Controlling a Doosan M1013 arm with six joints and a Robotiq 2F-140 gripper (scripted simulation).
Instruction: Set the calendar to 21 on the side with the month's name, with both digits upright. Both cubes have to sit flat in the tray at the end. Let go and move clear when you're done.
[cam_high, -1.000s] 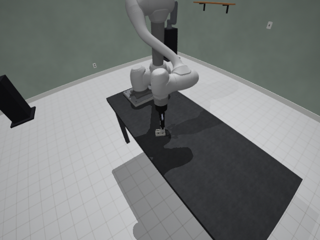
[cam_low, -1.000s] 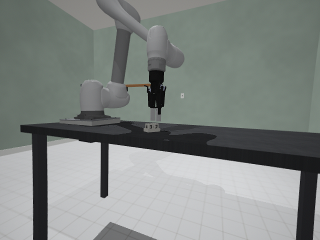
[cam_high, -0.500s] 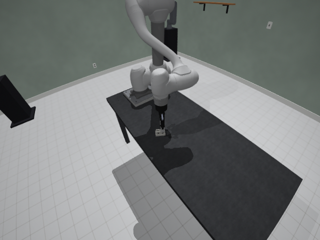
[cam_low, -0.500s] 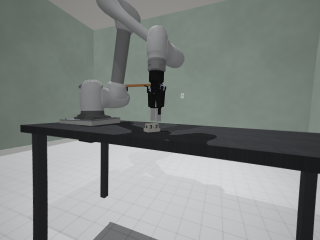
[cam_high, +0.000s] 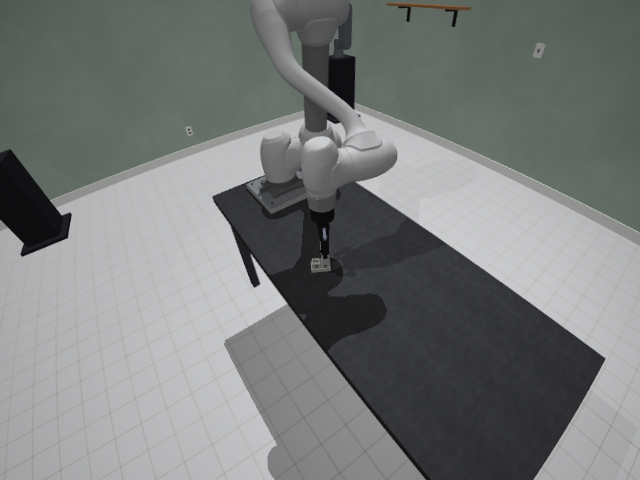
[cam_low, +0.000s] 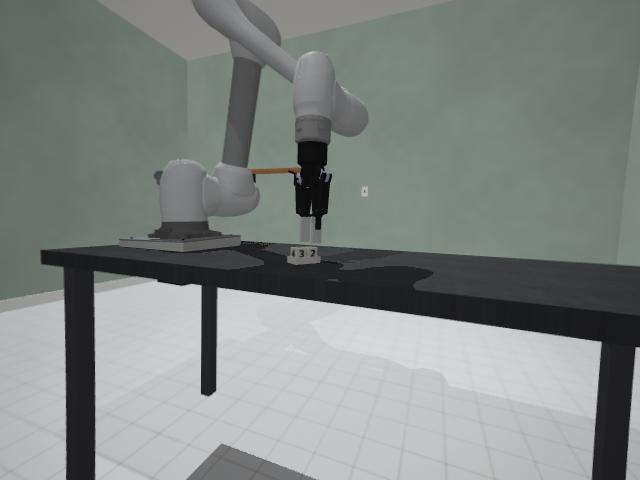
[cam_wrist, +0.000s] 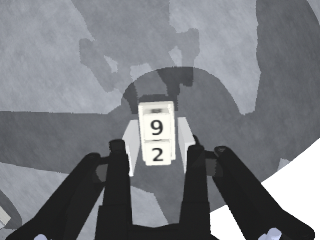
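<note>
My hand is 6 cm above the cube. The rest, counted from my hand: white tray (1 cm behind, 1 cm to the right, 7 cm below).
</note>
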